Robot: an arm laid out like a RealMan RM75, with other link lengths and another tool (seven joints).
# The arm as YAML. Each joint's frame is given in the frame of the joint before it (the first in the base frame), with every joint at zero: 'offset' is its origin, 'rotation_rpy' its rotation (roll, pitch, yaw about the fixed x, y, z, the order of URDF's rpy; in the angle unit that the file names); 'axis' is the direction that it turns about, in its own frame. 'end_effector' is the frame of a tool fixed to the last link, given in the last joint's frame.
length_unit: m
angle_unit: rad
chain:
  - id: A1
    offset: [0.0, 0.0, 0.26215]
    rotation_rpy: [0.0, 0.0, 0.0]
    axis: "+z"
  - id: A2
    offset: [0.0, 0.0, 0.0]
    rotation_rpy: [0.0, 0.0, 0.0]
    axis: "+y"
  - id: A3
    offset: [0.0, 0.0, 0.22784]
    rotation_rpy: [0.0, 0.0, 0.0]
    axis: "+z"
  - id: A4
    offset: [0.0, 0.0, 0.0]
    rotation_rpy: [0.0, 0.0, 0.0]
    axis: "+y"
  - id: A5
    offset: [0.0, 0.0, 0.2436]
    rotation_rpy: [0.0, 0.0, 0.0]
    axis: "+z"
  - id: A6
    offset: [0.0, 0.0, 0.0]
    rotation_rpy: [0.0, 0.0, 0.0]
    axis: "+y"
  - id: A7
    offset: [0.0, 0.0, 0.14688]
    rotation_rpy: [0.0, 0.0, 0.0]
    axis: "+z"
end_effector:
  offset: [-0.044, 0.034, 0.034]
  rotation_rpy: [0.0, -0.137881, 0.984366]
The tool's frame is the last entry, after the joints.
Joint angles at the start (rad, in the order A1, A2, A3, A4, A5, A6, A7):
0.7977, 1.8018, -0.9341, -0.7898, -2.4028, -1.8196, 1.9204
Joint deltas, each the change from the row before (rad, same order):
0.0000, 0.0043, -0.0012, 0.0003, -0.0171, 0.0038, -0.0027
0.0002, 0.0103, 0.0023, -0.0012, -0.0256, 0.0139, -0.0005
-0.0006, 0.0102, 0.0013, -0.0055, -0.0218, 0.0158, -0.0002
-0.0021, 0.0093, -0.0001, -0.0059, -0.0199, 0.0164, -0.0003
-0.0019, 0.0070, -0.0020, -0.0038, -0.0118, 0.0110, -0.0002
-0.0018, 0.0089, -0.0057, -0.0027, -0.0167, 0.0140, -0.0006
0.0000, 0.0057, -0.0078, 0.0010, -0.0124, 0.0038, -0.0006
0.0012, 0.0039, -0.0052, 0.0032, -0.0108, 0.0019, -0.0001
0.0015, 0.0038, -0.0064, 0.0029, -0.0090, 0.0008, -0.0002
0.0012, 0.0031, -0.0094, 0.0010, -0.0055, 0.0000, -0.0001
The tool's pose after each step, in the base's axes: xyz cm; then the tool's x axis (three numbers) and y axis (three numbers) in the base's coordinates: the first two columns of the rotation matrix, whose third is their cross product. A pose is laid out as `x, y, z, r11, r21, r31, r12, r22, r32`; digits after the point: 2 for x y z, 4 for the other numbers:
17.17, 37.99, 8.08, 0.0672, -0.9933, -0.0936, -0.9775, -0.0468, -0.2057
17.52, 38.08, 7.67, 0.0669, -0.9931, -0.0968, -0.9736, -0.0437, -0.2242
17.78, 38.22, 7.31, 0.0707, -0.9920, -0.1042, -0.9694, -0.0437, -0.2416
18.08, 38.35, 6.99, 0.0748, -0.9909, -0.1122, -0.9649, -0.0435, -0.2590
18.26, 38.40, 6.72, 0.0780, -0.9902, -0.1159, -0.9619, -0.0442, -0.2698
18.55, 38.43, 6.31, 0.0825, -0.9897, -0.1166, -0.9570, -0.0460, -0.2864
18.74, 38.31, 5.96, 0.0845, -0.9906, -0.1074, -0.9530, -0.0488, -0.2992
18.91, 38.20, 5.70, 0.0842, -0.9915, -0.0988, -0.9497, -0.0499, -0.3091
19.02, 38.08, 5.43, 0.0849, -0.9924, -0.0888, -0.9466, -0.0525, -0.3180
19.07, 37.95, 5.18, 0.0879, -0.9931, -0.0782, -0.9435, -0.0578, -0.3263

